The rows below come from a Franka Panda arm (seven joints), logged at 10 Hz.
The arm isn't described. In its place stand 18 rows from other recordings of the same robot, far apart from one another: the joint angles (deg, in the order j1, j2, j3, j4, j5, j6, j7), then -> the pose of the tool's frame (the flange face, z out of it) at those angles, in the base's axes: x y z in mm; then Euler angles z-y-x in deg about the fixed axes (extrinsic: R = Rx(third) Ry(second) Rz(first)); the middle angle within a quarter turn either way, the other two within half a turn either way.
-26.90 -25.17 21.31 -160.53 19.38 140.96 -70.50 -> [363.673, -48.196, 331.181, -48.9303, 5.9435, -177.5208]
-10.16 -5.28 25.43 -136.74 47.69 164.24 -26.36 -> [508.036, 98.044, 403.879, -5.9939, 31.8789, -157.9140]
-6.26 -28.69 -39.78 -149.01 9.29 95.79 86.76 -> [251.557, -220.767, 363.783, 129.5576, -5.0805, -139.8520]
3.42 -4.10 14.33 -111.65 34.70 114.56 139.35 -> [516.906, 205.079, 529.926, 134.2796, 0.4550, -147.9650]
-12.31 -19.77 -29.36 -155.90 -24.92 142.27 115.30 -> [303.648, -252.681, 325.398, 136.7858, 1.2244, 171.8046]
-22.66 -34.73 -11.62 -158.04 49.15 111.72 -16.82 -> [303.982, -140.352, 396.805, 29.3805, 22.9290, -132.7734]
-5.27 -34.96 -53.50 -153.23 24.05 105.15 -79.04 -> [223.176, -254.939, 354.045, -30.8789, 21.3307, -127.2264]
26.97 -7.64 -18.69 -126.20 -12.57 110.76 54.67 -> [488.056, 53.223, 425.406, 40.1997, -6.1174, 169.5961]
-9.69 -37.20 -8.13 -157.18 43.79 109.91 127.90 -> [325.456, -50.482, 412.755, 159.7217, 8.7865, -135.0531]
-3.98 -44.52 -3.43 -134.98 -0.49 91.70 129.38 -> [309.161, -46.582, 589.959, 135.8010, 1.3954, -178.2307]
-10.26 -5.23 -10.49 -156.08 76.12 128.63 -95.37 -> [358.665, -104.160, 238.210, -22.3083, 23.7226, -132.9717]
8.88 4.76 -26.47 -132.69 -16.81 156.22 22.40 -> [523.487, -153.387, 344.215, 27.4270, 16.3348, 165.0792]
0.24 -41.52 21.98 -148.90 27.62 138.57 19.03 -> [350.151, 160.496, 522.119, 10.2549, 27.3654, -164.0900]
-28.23 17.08 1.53 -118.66 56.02 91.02 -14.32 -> [503.182, -155.518, 288.638, 36.9562, 1.6398, -113.3559]
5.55 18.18 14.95 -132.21 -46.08 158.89 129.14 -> [485.851, 217.645, 223.213, 68.6892, 17.4770, 174.7637]
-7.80 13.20 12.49 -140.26 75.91 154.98 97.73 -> [466.726, 8.682, 199.815, 159.5888, 16.3755, -150.3387]
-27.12 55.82 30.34 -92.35 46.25 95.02 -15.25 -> [611.664, 75.908, 134.754, 28.9891, -21.6489, -98.0550]
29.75 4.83 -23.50 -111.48 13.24 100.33 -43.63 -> [539.272, 83.436, 422.785, -44.1345, -16.0777, -170.1649]
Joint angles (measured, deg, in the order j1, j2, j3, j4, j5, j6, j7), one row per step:
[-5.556, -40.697, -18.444, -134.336, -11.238, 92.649, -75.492]
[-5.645, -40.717, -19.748, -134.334, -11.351, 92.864, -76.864]
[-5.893, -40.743, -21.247, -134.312, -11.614, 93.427, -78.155]
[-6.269, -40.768, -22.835, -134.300, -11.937, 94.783, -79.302]
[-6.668, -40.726, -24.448, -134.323, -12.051, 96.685, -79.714]
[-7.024, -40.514, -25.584, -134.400, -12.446, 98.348, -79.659]
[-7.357, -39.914, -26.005, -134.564, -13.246, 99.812, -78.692]
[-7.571, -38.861, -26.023, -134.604, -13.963, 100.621, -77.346]
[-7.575, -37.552, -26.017, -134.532, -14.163, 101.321, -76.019]
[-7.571, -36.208, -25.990, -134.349, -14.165, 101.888, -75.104]
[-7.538, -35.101, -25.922, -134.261, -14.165, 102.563, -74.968]
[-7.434, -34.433, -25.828, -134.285, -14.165, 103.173, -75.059]
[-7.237, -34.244, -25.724, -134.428, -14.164, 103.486, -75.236]
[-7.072, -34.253, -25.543, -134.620, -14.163, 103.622, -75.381]
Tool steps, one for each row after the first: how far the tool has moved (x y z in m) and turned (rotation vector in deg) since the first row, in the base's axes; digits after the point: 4 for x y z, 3 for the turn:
[-0.0035, -0.0092, -0.0018, 0.711, -0.313, 0.299]
[-0.0078, -0.0208, -0.0035, 1.260, -0.950, 0.209]
[-0.0119, -0.0343, -0.0044, 1.480, -2.294, -0.242]
[-0.0153, -0.0480, -0.0054, 1.646, -4.085, -1.522]
[-0.0173, -0.0587, -0.0071, 1.352, -5.257, -2.815]
[-0.0161, -0.0652, -0.0103, 0.408, -5.532, -4.339]
[-0.0124, -0.0684, -0.0151, -0.442, -4.873, -5.803]
[-0.0067, -0.0701, -0.0206, -0.825, -4.170, -7.123]
[-0.0009, -0.0715, -0.0257, -1.048, -3.493, -8.061]
[0.0045, -0.0723, -0.0301, -1.311, -3.085, -8.130]
[0.0086, -0.0719, -0.0330, -1.540, -2.962, -7.850]
[0.0109, -0.0701, -0.0346, -1.635, -2.941, -7.355]
[0.0123, -0.0677, -0.0355, -1.698, -2.908, -6.847]

